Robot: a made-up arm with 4 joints.
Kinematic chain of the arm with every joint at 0, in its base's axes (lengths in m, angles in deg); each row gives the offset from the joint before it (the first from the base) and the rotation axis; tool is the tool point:
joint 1: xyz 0 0 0.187 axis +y
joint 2: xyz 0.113 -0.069 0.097 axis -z
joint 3: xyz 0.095 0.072 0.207 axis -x
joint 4: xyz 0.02 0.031 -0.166 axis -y
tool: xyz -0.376 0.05 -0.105
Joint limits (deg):
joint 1: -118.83..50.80
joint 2: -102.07..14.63
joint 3: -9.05..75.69
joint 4: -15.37..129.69
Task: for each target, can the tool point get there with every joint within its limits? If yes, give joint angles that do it. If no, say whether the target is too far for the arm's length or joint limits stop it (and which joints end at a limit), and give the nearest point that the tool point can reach.
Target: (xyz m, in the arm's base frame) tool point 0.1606 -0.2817 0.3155
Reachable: yes | joints -58.07 -74.19 40.12 24.74
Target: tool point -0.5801 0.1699 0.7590
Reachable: no: joint limits stop it (at a limit: joint 1, joint 3, joint 4) | nearest point -0.4043 0.1063 0.6528 | short by 0.215 m
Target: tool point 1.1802 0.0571 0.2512
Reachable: no: too far | nearest point 0.6419 -0.0066 0.2219 | short by 0.543 m
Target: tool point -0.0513 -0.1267 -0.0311
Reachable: yes | joints 34.02 -63.18 16.56 46.67
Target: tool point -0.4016 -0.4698 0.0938
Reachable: no: joint limits stop it (at a limit: joint 1, joint 3, joint 4) | nearest point -0.2154 -0.3532 0.1966 | short by 0.243 m
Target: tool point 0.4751 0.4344 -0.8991
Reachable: no: too far | nearest point 0.2952 0.1442 -0.2805 | short by 0.707 m
